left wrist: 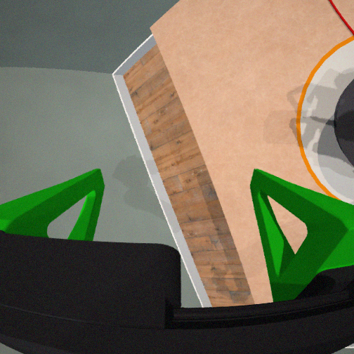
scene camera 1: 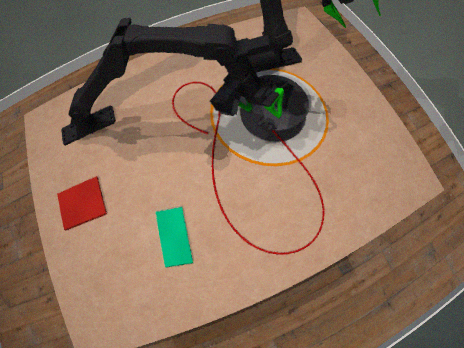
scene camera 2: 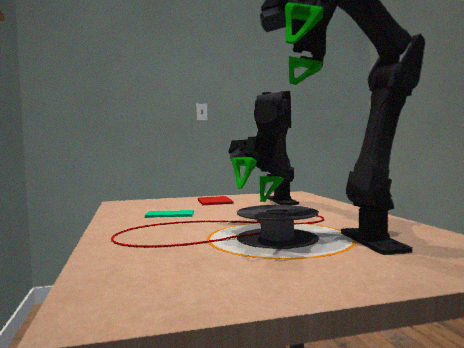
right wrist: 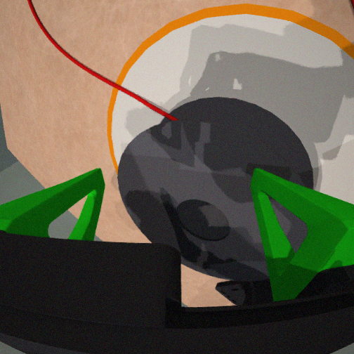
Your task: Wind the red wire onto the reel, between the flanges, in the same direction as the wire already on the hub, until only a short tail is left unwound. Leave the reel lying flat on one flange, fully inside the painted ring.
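Frame: origin at the left arm's base, x ahead, y left, z up, level; centimetres.
Seen in the pictures: left gripper, fingertip midpoint: (scene camera 1: 362,20) (scene camera 2: 291,64); right gripper, fingertip midpoint: (scene camera 1: 264,113) (scene camera 2: 251,195); left arm's base at its link origin: (scene camera 2: 372,241); right arm's base at its link origin: (scene camera 1: 87,126) (scene camera 2: 282,201).
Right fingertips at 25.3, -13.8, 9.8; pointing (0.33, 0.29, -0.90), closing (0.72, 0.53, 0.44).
Observation:
Pixels of each thing's top centre, then the offset from my right fingertips to it, as dx, dy, dz. "spot": a spot on its surface instead. Level surfaces: height alone.
- dark reel at its top centre: (scene camera 2: 277,211) (scene camera 1: 274,100) -5.1, +5.4, -3.3
- red square at a spot on its surface: (scene camera 1: 82,203) (scene camera 2: 213,199) spot: +3.6, -55.9, -8.8
- green rectangle at a spot on its surface: (scene camera 1: 174,237) spot: +20.9, -31.8, -9.0
- table at its surface level: dz -9.8
The dark reel (scene camera 1: 295,122) (scene camera 2: 276,230) (left wrist: 346,120) (right wrist: 220,175) lies flat on one flange inside the orange painted ring (scene camera 1: 275,164) (scene camera 2: 280,257) (left wrist: 300,120) (right wrist: 245,8). The red wire (scene camera 1: 213,170) (scene camera 2: 150,245) (left wrist: 341,16) (right wrist: 75,62) leaves the reel, makes a wide loop on the table, then curls back to a free end left of the ring in scene camera 1. No wound turns can be made out. My right gripper (scene camera 1: 263,111) (scene camera 2: 252,194) (right wrist: 177,176) is open above the reel's upper flange. My left gripper (scene camera 1: 362,20) (scene camera 2: 292,63) (left wrist: 176,176) is open, high up and away from the reel.
A red square (scene camera 1: 82,203) (scene camera 2: 215,200) and a green rectangle (scene camera 1: 174,237) (scene camera 2: 169,214) lie flat on the table (scene camera 1: 125,300) (scene camera 2: 175,300). The left arm's base (scene camera 2: 377,240) stands beside the ring. The right arm reaches over the ring's left side in scene camera 1.

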